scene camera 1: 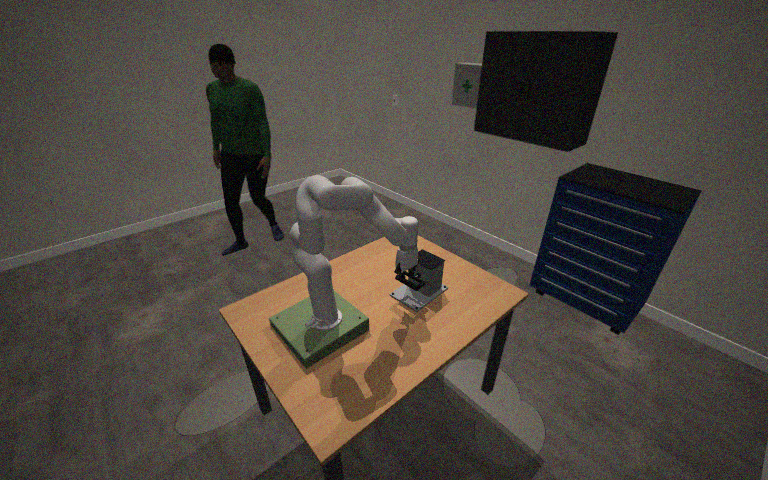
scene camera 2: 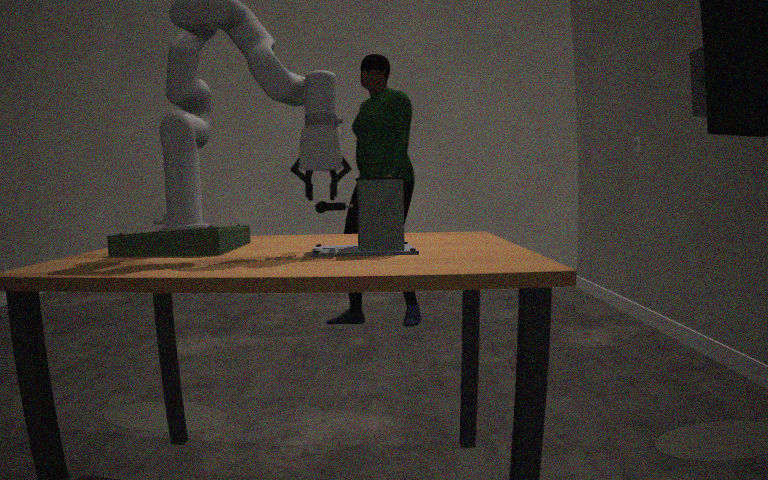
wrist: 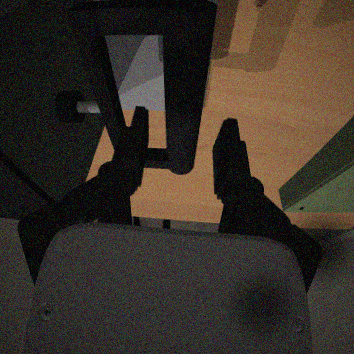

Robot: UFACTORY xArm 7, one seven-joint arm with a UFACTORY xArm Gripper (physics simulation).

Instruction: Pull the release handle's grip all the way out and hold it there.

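The release handle is a black rectangular frame with a round grip bar [scene camera 1: 410, 280] [scene camera 2: 322, 207] [wrist: 185, 65] at its outer side. It stands out from a dark grey box housing [scene camera 1: 433, 277] [scene camera 2: 380, 215] [wrist: 35, 65] on a light metal base plate [scene camera 2: 334, 249] [wrist: 150, 97]. A short bright rod [wrist: 89, 107] shows between housing and handle in the wrist view. My gripper [scene camera 1: 407, 272] [scene camera 2: 321, 198] [wrist: 183, 128] is partly open and empty, pointing down. Its fingertips are just above the grip bar, one to each side of it as seen from the wrist. Scene camera 1 shows the fingertips poorly.
The arm stands on a green block [scene camera 1: 294, 323] [scene camera 2: 164, 243] [wrist: 325, 182] on the wooden table [scene camera 1: 362, 277] [scene camera 2: 453, 263]. A person in green [scene camera 1: 237, 116] [scene camera 2: 385, 130] stands beyond the table. A blue drawer cabinet [scene camera 1: 606, 249] and a dark wall box [scene camera 1: 543, 84] are off to the side.
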